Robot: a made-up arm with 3 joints. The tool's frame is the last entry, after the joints.
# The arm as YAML. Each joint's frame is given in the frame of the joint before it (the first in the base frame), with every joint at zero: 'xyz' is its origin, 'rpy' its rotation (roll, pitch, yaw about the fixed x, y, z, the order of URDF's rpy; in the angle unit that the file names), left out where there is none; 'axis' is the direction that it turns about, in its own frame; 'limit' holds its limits. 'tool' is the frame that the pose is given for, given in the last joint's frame.
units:
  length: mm
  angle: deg
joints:
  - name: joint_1
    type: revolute
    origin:
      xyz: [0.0, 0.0, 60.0]
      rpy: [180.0, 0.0, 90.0]
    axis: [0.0, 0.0, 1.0]
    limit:
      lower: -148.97
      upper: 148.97
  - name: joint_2
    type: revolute
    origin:
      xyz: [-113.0, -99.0, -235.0]
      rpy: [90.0, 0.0, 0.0]
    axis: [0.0, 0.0, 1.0]
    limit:
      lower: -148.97
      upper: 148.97
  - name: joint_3
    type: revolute
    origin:
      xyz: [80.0, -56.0, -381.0]
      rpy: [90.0, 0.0, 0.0]
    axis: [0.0, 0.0, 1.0]
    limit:
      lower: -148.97
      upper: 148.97
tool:
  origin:
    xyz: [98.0, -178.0, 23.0]
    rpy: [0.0, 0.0, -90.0]
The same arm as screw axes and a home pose.
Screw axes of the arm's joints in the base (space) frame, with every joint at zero. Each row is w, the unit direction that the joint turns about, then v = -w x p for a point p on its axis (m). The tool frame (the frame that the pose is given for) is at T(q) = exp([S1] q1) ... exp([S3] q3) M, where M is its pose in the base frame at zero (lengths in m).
S1 = (0, 0, -1, 0, 0, 0)
S2 = (-1, 0, 0, 0, -0.295, -0.113)
S3 = (0, 0, 1, -0.033, -0.282, 0)
M =
1 0 0 0.46
0 1 0 0.065
0 0 1 0.374
0 0 0 1
Joint limits (deg, base to tool): -148.97..148.97 -148.97..148.97 -148.97..148.97

